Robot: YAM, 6 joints.
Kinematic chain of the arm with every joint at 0, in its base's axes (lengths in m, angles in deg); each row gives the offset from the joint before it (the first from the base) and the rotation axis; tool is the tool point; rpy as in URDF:
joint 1: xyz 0 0 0.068 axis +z
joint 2: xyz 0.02 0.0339 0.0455 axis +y
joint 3: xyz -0.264 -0.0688 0 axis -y
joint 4: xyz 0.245 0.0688 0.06 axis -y
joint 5: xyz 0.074 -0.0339 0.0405 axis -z
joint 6: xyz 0.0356 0 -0.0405 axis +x
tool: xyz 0 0 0 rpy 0 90 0
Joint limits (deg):
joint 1: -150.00..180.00
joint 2: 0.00..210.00
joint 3: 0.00..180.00
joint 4: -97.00..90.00
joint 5: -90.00..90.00
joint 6: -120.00..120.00
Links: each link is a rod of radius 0.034 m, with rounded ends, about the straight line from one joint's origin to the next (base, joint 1, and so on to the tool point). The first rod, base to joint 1, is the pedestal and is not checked.
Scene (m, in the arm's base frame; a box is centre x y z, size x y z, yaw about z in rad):
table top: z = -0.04
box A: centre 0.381 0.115 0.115 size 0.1 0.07 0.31 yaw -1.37
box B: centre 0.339 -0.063 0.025 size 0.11 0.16 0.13 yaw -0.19
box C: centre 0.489 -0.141 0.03 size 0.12 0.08 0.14 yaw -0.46
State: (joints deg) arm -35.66 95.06 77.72 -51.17 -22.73 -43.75
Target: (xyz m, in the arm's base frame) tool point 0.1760 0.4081 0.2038
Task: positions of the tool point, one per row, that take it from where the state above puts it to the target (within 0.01 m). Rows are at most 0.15 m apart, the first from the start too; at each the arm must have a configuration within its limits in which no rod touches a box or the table.
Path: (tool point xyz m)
1: 0.3320 -0.1262 0.2892
2: 0.3689 -0.0538 0.3189
3: 0.3861 0.0286 0.3500
4: 0.3810 0.1150 0.3822
5: 0.3640 0.2036 0.3388
6: 0.3220 0.2867 0.2942
7: 0.2577 0.3570 0.2490
8: 0.1760 0.4081 0.2038

